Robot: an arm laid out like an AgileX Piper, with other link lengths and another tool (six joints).
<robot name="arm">
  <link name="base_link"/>
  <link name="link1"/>
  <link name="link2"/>
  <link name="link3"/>
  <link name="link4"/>
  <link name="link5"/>
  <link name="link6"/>
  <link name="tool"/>
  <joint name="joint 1" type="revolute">
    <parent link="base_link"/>
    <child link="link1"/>
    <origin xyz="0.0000 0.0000 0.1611" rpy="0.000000 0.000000 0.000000"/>
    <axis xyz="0 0 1"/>
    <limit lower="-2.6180" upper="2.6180"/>
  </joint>
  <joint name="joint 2" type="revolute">
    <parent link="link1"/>
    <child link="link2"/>
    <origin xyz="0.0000 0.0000 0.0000" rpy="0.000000 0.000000 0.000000"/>
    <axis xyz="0 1 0"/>
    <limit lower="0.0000" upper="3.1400"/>
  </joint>
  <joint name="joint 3" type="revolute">
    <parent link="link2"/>
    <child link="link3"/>
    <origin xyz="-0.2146 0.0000 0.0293" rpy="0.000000 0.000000 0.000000"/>
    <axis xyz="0 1 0"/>
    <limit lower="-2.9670" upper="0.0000"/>
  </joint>
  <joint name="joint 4" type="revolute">
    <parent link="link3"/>
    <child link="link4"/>
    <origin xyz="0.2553 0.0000 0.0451" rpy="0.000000 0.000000 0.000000"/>
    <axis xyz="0.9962 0 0.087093"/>
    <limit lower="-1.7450" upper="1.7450"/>
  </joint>
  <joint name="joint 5" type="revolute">
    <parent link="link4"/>
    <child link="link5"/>
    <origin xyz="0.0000 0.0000 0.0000" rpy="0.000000 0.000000 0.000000"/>
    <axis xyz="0 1 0"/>
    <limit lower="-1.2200" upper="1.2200"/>
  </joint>
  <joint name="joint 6" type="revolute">
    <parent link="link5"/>
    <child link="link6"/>
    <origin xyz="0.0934 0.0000 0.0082" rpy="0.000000 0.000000 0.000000"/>
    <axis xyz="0.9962 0 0.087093"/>
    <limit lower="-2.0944" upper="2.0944"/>
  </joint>
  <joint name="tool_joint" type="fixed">
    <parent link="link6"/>
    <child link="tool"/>
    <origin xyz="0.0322 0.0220 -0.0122" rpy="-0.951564 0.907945 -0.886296"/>
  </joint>
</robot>
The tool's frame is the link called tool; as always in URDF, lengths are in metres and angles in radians.
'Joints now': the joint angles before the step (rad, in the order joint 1, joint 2, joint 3, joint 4, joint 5, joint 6). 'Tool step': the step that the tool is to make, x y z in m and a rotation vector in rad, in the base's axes. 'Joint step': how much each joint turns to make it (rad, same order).
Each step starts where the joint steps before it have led.
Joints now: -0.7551, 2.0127, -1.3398, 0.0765, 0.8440, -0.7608
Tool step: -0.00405, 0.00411, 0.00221, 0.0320, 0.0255, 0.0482
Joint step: 0.0000, -0.0036, -0.0020, 0.0118, 0.0495, -0.0518
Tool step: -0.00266, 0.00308, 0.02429, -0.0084, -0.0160, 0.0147
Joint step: 0.0000, -0.0751, 0.0057, 0.0044, 0.0531, -0.0130
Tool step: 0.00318, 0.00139, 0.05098, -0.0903, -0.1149, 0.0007
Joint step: 0.0048, -0.1547, 0.0010, 0.0137, 0.0082, -0.0010
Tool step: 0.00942, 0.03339, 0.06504, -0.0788, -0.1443, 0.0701
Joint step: 0.0851, -0.2007, 0.0001, 0.0294, 0.0388, 0.0126
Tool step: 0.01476, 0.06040, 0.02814, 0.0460, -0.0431, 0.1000
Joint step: 0.1725, -0.0943, 0.0000, 0.0235, 0.0729, 0.0896
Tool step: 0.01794, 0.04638, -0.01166, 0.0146, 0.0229, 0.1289
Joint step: 0.1671, 0.0208, 0.0205, -0.0124, -0.0201, 0.0403
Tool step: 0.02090, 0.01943, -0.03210, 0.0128, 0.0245, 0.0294
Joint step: 0.0813, 0.0965, 0.0159, -0.0107, -0.0915, 0.0450
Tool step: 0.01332, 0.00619, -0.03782, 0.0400, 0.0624, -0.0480
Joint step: 0.0236, 0.1180, 0.0044, 0.0022, -0.0604, 0.0682
